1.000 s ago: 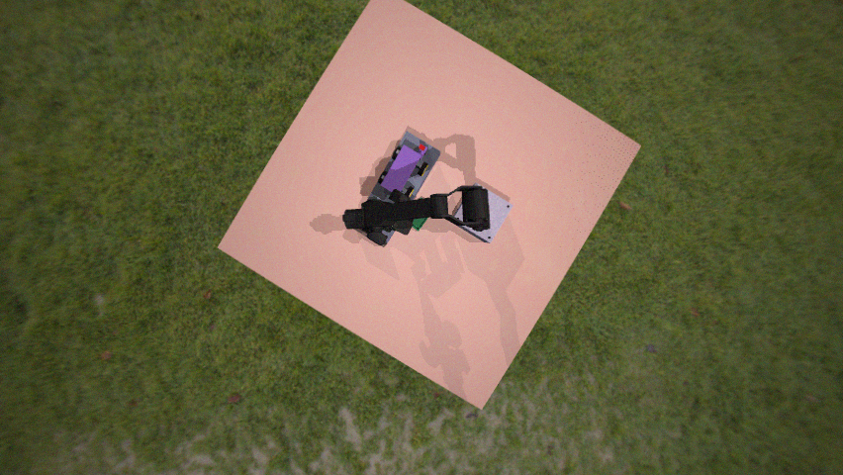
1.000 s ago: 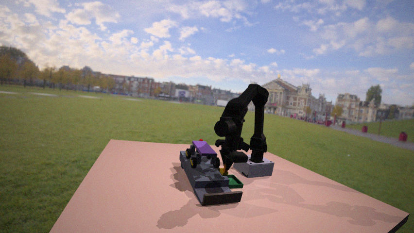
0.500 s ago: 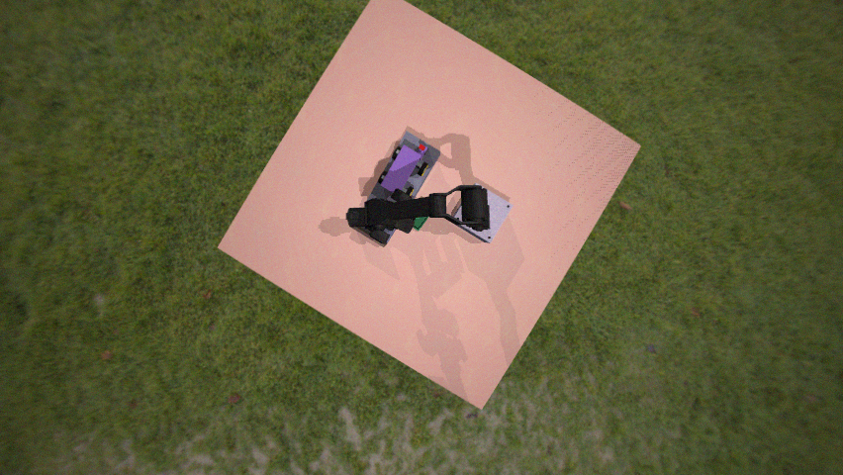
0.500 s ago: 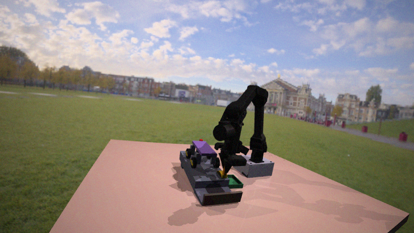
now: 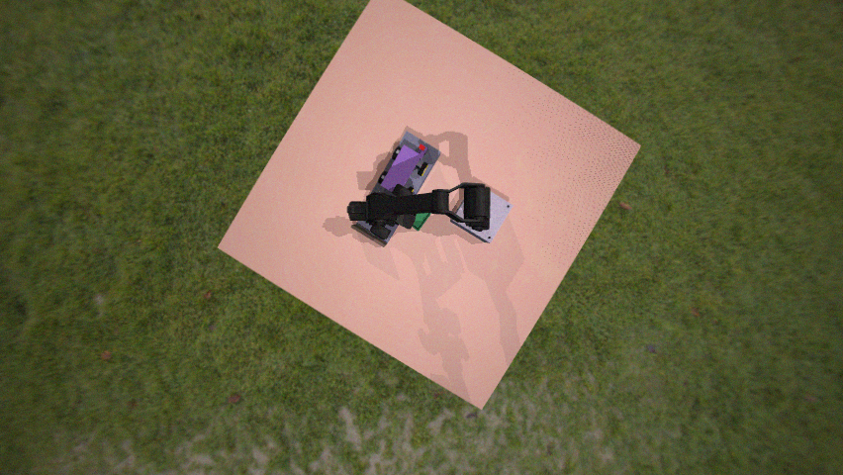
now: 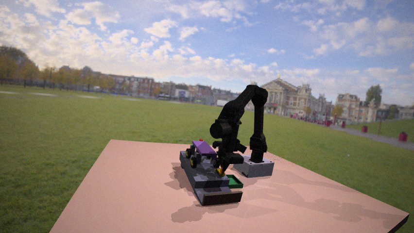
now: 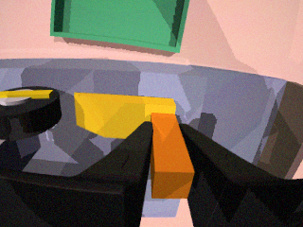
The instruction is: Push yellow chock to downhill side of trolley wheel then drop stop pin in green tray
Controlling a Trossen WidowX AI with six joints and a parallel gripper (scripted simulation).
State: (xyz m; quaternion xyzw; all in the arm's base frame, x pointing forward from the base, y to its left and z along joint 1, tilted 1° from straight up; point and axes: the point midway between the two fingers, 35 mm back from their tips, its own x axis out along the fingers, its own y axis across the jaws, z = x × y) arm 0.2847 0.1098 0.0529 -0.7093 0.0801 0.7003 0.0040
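My gripper tip is 25 cm to the left of the red-headed stop pin and 4 cm below it. Round my gripper tip: green tray 10 cm below, 8 cm behind, 4 cm to the right; grey ramp 14 cm to the right, 4 cm below, 4 cm ahead; purple-topped trolley 14 cm to the right, 4 cm ahead, 2 cm above.
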